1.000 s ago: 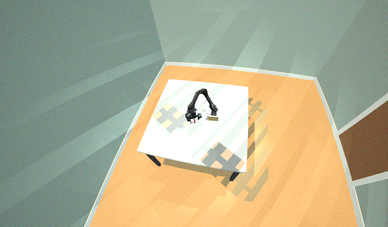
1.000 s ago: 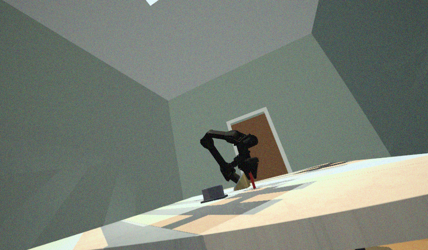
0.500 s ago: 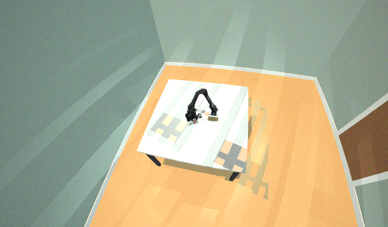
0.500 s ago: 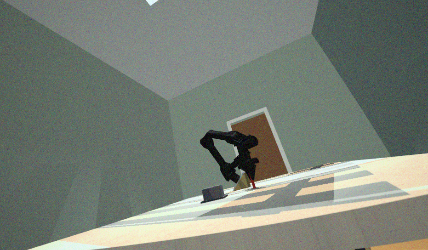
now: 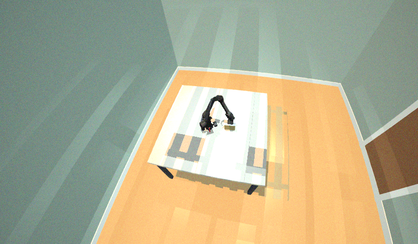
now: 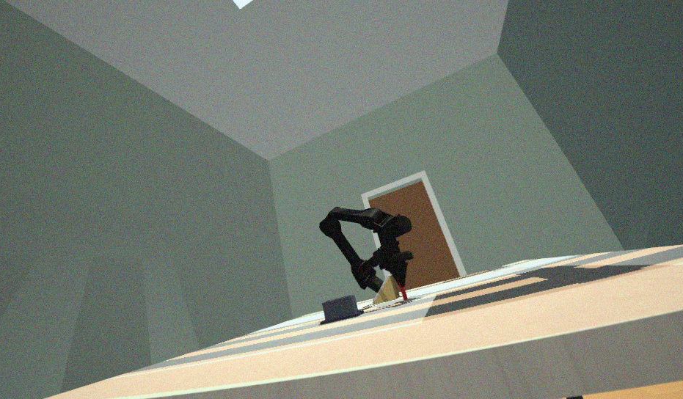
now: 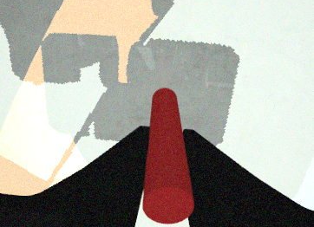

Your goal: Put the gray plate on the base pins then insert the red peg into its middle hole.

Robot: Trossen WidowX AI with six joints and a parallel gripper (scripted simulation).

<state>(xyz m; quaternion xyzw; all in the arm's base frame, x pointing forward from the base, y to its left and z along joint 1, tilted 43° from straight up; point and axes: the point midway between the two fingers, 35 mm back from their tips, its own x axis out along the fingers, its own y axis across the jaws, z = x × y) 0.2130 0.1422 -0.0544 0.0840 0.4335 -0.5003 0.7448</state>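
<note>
Right now my gripper tip is 17 cm to the left of the gray plate and 13 cm short of it. Round my gripper tip: red peg: right at my gripper tip; then dark flat base: 17 cm to the right, 13 cm ahead, 4 cm below.
</note>
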